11 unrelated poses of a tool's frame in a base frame.
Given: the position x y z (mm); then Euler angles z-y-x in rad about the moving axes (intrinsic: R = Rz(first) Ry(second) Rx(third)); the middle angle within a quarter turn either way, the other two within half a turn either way.
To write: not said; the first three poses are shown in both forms.
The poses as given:
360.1 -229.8 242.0 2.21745 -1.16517 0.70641
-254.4 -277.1 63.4 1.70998 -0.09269 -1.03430
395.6 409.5 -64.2 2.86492 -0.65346 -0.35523
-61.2 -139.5 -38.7 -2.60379 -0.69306 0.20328
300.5 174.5 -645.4 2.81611 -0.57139 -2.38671
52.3 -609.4 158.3 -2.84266 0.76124 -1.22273
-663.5 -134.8 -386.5 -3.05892 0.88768 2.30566
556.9 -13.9 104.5 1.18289 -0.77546 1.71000
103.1 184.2 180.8 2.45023 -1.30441 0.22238
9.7 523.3 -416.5 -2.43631 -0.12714 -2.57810
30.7 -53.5 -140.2 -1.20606 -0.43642 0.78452
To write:
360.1 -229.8 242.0 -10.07 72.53 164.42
-254.4 -277.1 63.4 -168.87 59.41 -96.17
395.6 409.5 -64.2 -47.24 41.89 -155.57
-61.2 -139.5 -38.7 48.70 41.11 166.34
300.5 174.5 -645.4 -138.54 127.78 -133.18
52.3 -609.4 158.3 -86.92 75.70 -44.61
-663.5 -134.8 -386.5 59.71 115.04 31.12
556.9 -13.9 104.5 -16.62 95.69 134.71
103.1 184.2 180.8 -26.42 75.12 176.56
9.7 523.3 -416.5 -60.94 146.99 -103.46
30.7 -53.5 -140.2 177.95 50.10 123.43

